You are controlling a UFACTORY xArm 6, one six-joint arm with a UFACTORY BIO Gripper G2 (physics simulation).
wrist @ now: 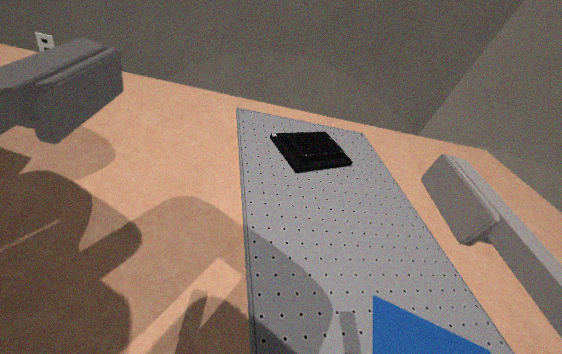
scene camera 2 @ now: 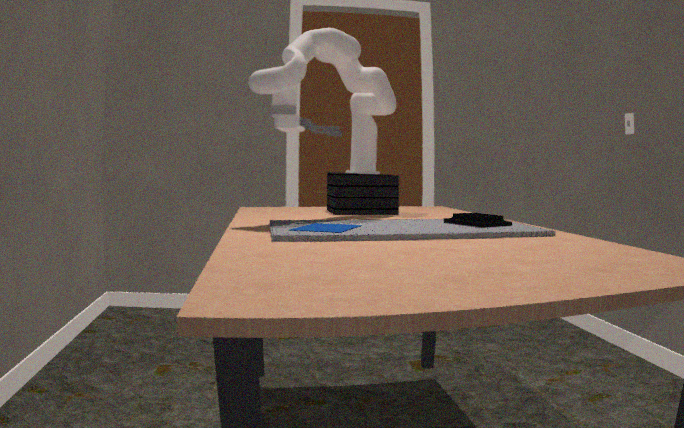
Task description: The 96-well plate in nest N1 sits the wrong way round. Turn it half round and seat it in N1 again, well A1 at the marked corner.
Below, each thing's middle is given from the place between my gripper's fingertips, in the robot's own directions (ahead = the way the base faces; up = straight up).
Now: the black 96-well plate (wrist: 306, 146) 27 cm ahead of my hand, 31 cm to the left of it and 24 cm below it. Round my hand: black nest N1 (wrist: 282, 147): 27 cm ahead, 31 cm to the left, 25 cm below.
